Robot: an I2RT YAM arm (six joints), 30 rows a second.
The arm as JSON. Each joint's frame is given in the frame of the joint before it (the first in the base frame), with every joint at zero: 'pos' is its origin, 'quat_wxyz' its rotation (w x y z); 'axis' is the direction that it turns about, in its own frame. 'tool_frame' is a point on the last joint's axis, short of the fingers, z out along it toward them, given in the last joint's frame.
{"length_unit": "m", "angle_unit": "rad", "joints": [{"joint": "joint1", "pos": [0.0, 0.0, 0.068], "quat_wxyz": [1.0, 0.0, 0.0, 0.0], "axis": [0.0, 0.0, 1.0]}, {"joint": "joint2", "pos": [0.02, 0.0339, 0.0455], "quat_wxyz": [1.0, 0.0, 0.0, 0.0], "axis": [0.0, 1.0, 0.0]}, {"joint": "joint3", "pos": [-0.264, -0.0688, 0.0], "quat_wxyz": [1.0, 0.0, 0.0, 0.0], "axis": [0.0, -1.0, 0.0]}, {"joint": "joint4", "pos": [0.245, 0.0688, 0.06], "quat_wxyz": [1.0, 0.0, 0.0, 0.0], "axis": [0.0, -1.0, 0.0]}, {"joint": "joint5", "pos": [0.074, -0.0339, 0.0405], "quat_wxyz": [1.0, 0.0, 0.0, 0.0], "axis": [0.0, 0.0, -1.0]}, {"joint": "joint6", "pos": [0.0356, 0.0, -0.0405], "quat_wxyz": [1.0, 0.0, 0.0, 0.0], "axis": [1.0, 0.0, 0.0]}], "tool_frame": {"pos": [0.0, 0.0, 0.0], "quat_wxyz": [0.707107, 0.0, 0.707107, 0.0]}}
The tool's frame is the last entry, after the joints.
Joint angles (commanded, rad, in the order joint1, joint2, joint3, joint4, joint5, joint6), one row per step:
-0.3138, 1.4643, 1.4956, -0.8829, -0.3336, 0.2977
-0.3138, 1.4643, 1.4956, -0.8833, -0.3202, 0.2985
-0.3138, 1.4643, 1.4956, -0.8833, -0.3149, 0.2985
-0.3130, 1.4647, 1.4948, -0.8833, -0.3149, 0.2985
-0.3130, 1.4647, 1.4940, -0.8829, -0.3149, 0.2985
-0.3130, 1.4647, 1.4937, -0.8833, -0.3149, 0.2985
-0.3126, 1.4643, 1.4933, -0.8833, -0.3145, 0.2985
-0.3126, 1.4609, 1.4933, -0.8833, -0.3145, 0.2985
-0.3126, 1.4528, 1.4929, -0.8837, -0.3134, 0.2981
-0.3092, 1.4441, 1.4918, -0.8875, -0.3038, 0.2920
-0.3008, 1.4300, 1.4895, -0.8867, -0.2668, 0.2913
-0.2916, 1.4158, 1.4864, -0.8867, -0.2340, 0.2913
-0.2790, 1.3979, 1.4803, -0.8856, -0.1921, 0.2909
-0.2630, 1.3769, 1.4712, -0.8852, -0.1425, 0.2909
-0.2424, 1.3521, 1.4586, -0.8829, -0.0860, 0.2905
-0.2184, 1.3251, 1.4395, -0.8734, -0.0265, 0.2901
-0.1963, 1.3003, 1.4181, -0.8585, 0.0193, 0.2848
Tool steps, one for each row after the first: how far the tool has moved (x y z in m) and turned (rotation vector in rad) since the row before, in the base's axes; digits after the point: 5 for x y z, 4 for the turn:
-0.00007, -0.00045, -0.00014, -0.0089, 0.0036, -0.0094
-0.00002, -0.00018, -0.00004, -0.0038, 0.0012, -0.0035
0.00015, 0.00021, -0.00037, 0.0004, 0.0011, 0.0008
0.00002, -0.00001, -0.00022, 0.0001, 0.0004, 0.0000
-0.00003, 0.00001, -0.00012, 0.0002, 0.0007, 0.0000
-0.00007, 0.00014, -0.00001, -0.0003, 0.0001, 0.0001
-0.00080, 0.00026, 0.00097, -0.0010, -0.0032, 0.0000
-0.00197, 0.00060, 0.00214, -0.0033, -0.0067, -0.0004
-0.00215, 0.00143, 0.00176, -0.0122, -0.0020, 0.0013
-0.00285, 0.00220, 0.00299, -0.0304, -0.0038, -0.0160
-0.00293, 0.00256, 0.00273, -0.0262, -0.0036, -0.0131
-0.00365, 0.00338, 0.00280, -0.0330, -0.0038, -0.0160
-0.00439, 0.00418, 0.00256, -0.0375, -0.0024, -0.0187
-0.00509, 0.00523, 0.00252, -0.0425, -0.0040, -0.0191
-0.00507, 0.00580, 0.00152, -0.0445, -0.0075, -0.0185
-0.00426, 0.00531, 0.00060, -0.0381, -0.0107, -0.0078

